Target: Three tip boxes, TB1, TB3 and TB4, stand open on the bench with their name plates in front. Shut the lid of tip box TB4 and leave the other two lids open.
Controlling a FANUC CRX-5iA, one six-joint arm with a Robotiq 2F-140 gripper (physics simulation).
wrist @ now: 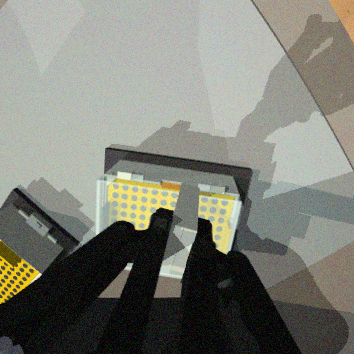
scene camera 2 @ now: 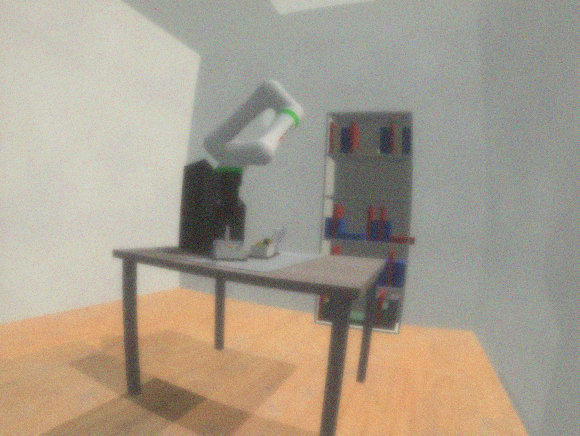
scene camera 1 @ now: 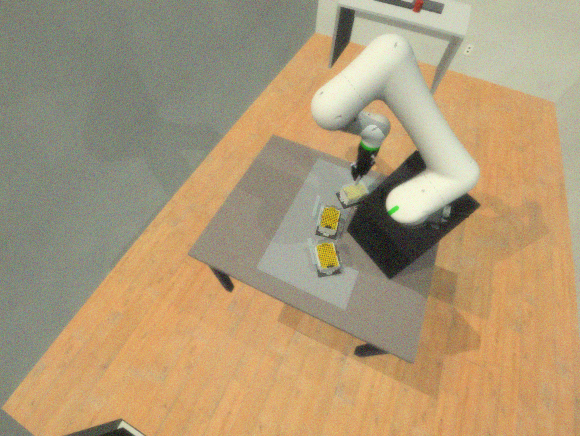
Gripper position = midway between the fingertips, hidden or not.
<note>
I see my gripper (scene camera 2: 226,242), a clear lid (wrist: 134,200) and a pale mat (wrist: 219,88).
My gripper is seen too in the wrist view (wrist: 185,201).
</note>
